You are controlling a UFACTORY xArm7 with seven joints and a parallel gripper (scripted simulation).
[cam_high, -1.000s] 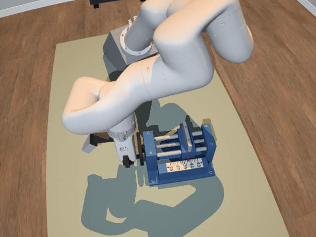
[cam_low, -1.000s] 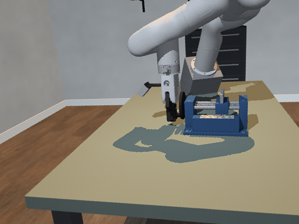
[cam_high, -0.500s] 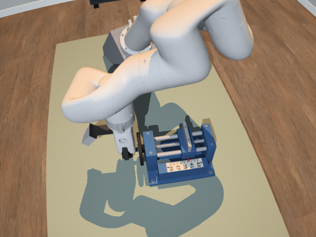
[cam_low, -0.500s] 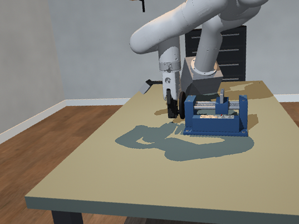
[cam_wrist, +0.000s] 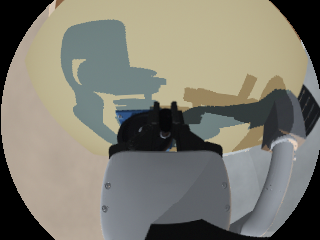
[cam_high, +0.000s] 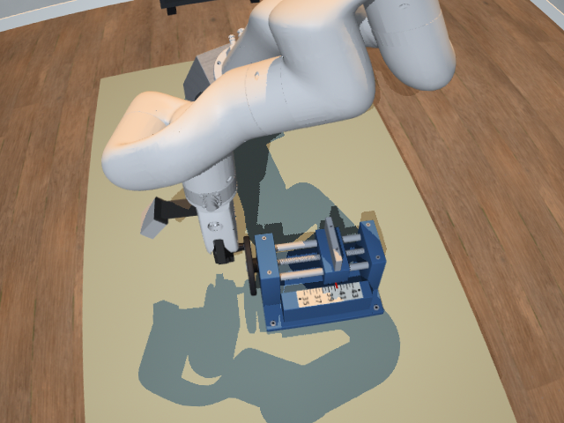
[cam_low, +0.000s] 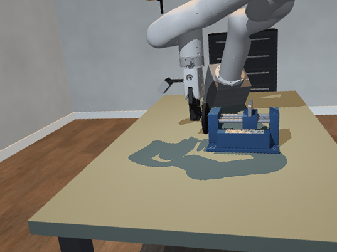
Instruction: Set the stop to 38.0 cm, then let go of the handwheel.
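Now: the handwheel 10 mm ahead of my hand and 20 mm to the left of it. From my hand the other things lie so: stop plate (80 mm ahead, 160 mm to the left, 10 mm above).
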